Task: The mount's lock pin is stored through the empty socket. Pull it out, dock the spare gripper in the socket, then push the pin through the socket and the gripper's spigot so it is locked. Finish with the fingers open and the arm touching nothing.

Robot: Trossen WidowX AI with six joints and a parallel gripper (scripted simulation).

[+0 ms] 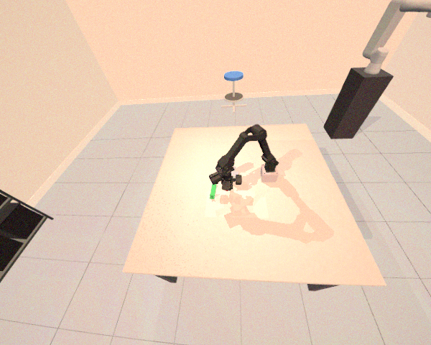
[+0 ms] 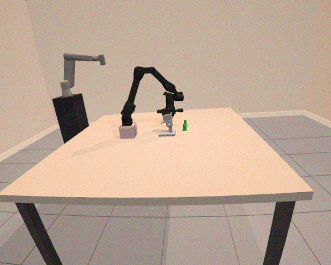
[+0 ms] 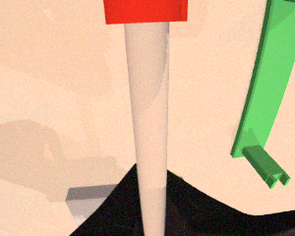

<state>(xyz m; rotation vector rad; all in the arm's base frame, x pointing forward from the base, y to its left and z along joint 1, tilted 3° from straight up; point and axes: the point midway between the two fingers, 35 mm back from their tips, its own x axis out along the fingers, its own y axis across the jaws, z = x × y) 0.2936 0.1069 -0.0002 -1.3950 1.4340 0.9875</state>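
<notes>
Right now the mount is 10 mm behind my gripper tip and 100 mm to the right of it. Also, from my gripper tip: spare gripper (10 mm behind, 100 mm to the right, 80 mm above); then green cradle (100 mm ahead, 20 mm to the left, 20 mm below).
</notes>
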